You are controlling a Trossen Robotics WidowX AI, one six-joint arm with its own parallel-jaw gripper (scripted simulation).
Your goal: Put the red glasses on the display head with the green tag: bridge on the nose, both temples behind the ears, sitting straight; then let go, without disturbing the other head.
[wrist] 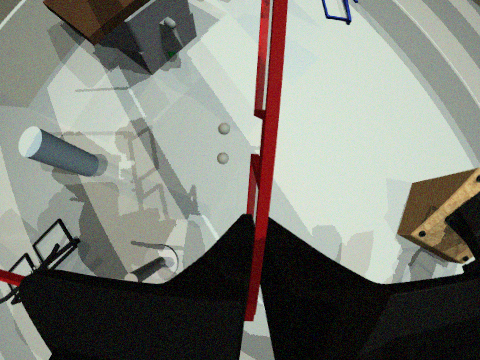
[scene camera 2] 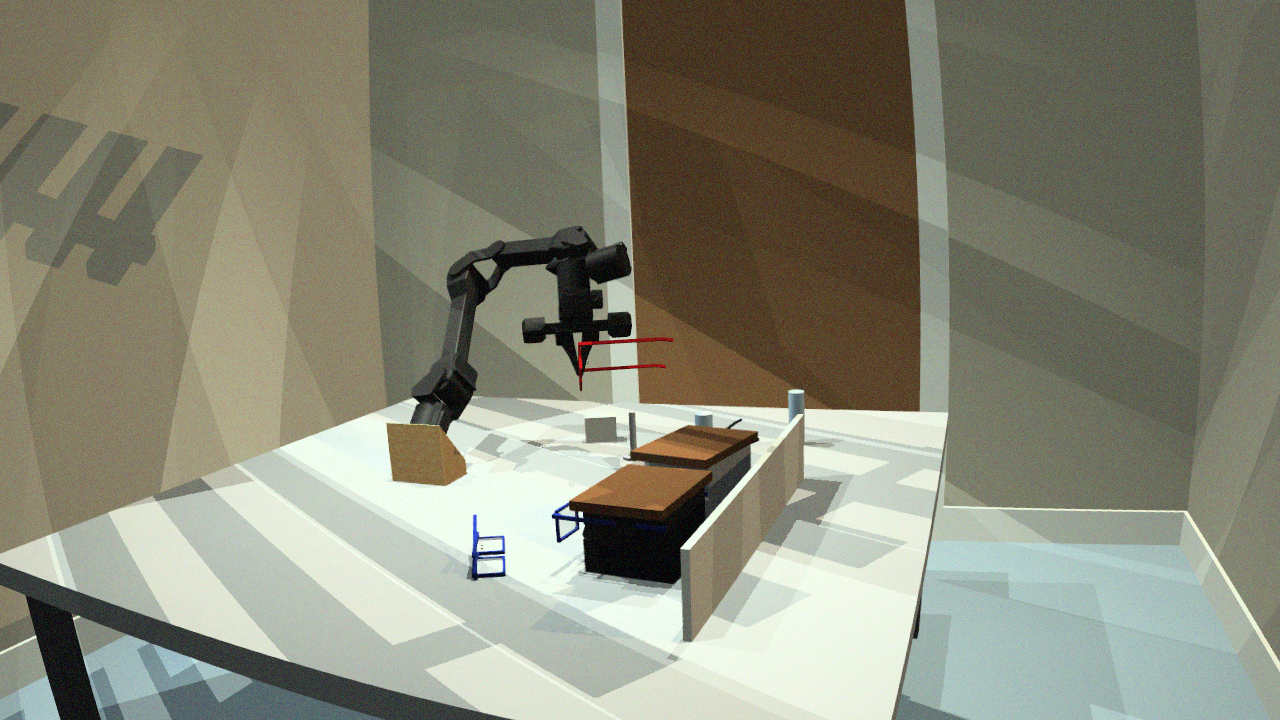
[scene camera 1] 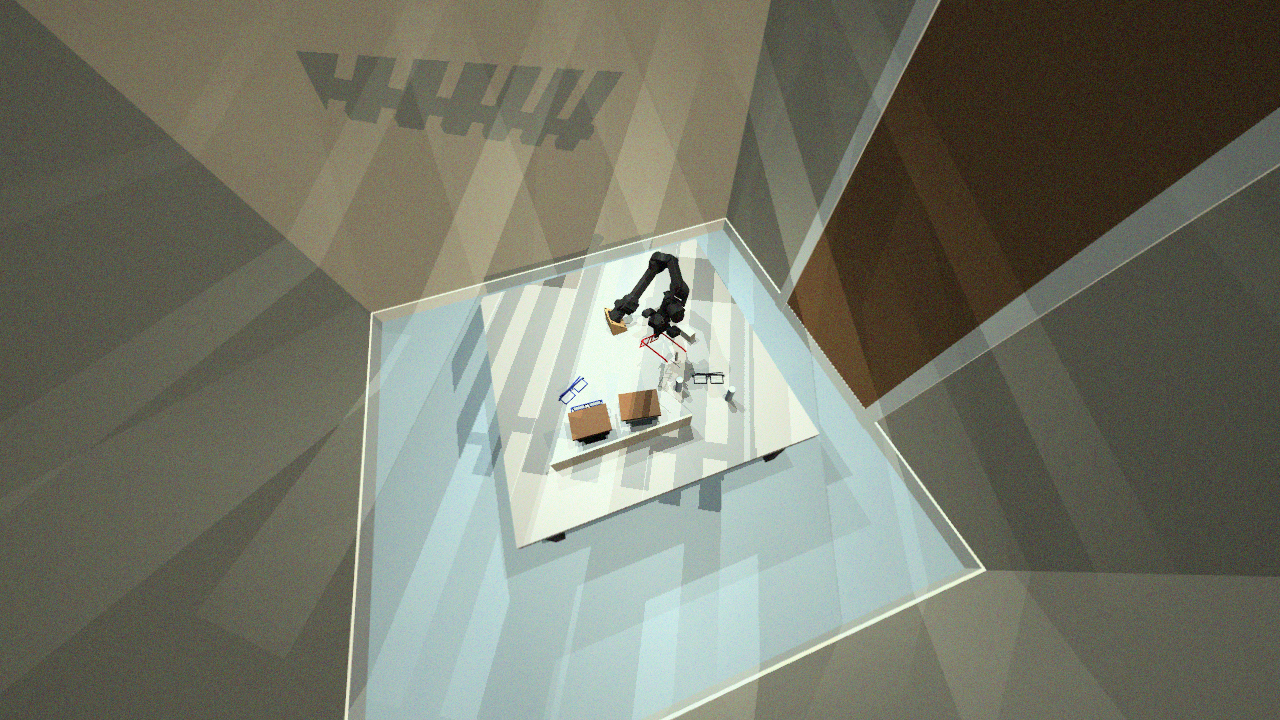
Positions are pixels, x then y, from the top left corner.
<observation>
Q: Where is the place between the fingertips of my gripper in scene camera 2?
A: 580,375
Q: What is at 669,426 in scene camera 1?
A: A beige board.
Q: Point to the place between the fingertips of my gripper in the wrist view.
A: At 253,224
</observation>
